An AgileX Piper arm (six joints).
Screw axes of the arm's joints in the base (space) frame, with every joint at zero. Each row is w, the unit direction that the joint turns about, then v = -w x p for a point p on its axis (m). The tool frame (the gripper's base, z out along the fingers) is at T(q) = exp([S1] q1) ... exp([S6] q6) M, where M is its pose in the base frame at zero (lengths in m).
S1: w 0 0 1 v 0 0 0
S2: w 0 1 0 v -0.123 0 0
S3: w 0 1 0 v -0.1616 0 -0.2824
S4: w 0.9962 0 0.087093 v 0 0.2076 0
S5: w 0 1 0 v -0.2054 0 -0.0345
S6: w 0.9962 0 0.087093 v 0 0.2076 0
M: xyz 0.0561 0 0.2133 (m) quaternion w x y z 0.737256 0 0.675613 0
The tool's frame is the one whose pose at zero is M.
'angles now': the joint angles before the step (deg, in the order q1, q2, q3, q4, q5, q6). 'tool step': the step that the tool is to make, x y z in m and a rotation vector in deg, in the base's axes. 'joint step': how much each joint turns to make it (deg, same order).
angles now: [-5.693, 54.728, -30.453, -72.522, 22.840, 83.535]
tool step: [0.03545, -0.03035, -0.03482, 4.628, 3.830, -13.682]
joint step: [-4.602, 15.303, -2.533, -12.493, 4.779, 22.150]
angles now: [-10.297, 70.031, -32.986, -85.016, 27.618, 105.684]
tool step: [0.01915, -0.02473, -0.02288, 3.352, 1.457, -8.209]
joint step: [-4.250, 9.376, -2.959, -3.399, 1.283, 9.195]
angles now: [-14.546, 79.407, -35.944, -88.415, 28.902, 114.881]
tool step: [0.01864, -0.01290, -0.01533, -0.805, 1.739, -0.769]
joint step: [-1.545, 6.743, -2.722, -6.039, 0.276, 5.255]
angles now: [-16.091, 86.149, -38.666, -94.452, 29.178, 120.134]
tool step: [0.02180, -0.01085, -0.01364, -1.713, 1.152, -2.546]
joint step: [0.000, 7.036, -4.098, -2.931, 3.420, 3.824]
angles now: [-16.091, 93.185, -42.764, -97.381, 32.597, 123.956]
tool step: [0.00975, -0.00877, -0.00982, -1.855, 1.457, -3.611]
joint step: [-0.062, 4.350, -2.535, 0.449, 4.117, 0.739]
